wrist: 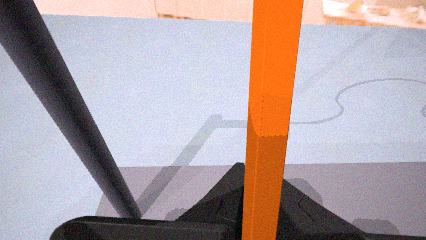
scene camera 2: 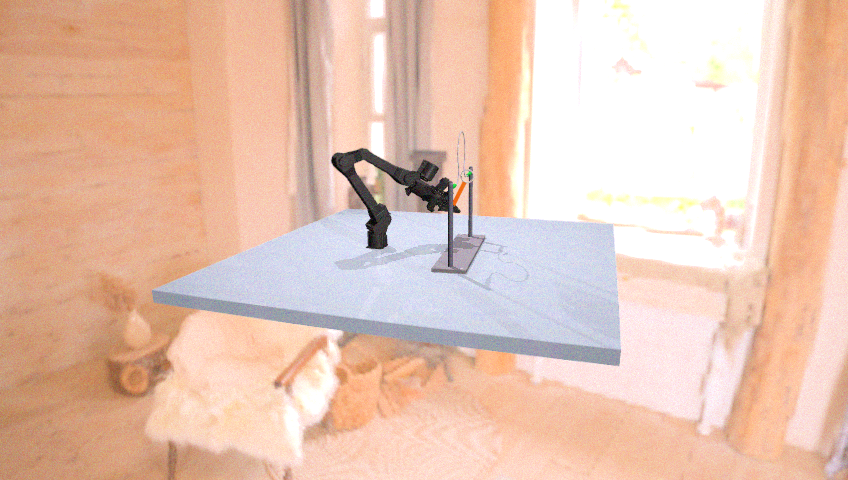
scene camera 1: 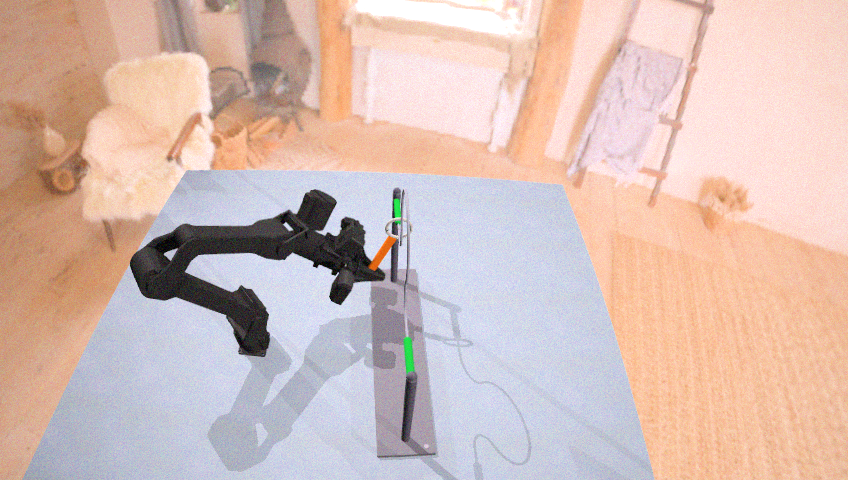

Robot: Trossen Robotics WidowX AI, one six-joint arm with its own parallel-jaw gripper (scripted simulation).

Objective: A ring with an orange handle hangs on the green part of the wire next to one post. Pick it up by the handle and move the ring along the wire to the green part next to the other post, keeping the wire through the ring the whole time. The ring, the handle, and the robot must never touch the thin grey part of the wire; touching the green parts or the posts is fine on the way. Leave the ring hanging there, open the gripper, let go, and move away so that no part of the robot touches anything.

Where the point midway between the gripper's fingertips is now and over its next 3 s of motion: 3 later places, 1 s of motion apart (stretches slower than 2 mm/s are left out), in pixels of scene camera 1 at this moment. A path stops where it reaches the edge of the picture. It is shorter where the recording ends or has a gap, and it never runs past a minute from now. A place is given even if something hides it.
My gripper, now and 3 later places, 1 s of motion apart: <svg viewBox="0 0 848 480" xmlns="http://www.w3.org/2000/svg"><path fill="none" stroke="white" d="M384 277L384 267L383 270L363 261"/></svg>
